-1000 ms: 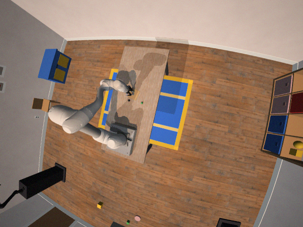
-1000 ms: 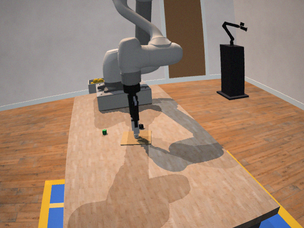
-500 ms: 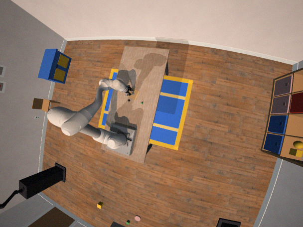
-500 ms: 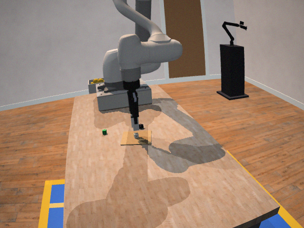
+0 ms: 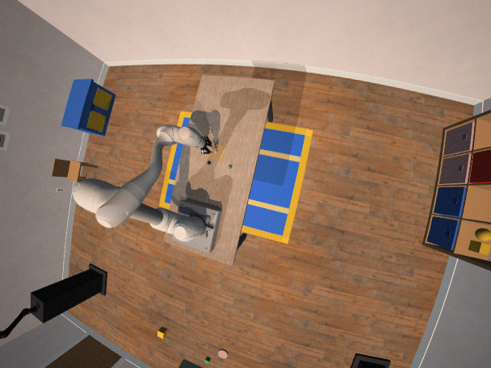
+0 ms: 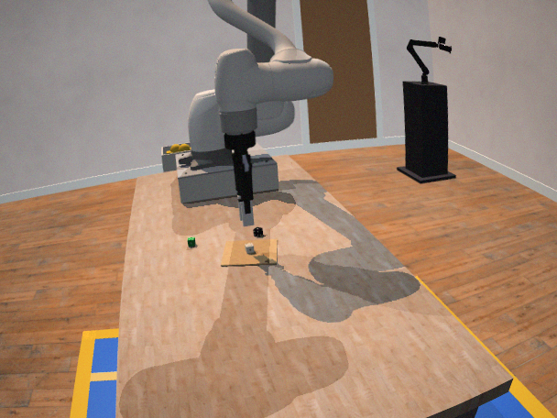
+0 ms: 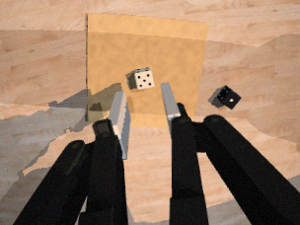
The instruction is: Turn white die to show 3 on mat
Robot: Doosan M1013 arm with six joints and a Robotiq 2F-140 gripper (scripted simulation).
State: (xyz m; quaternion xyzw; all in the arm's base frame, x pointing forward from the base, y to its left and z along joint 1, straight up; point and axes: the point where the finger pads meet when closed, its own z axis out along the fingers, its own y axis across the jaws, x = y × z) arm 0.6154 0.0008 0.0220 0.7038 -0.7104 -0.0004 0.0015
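Right now the white die is 10 cm below my hand. The rest, counted from my hand: black die (10 cm behind, 5 cm to the left, 11 cm below); then tan mat (12 cm below); then green die (11 cm behind, 14 cm to the right, 11 cm below).
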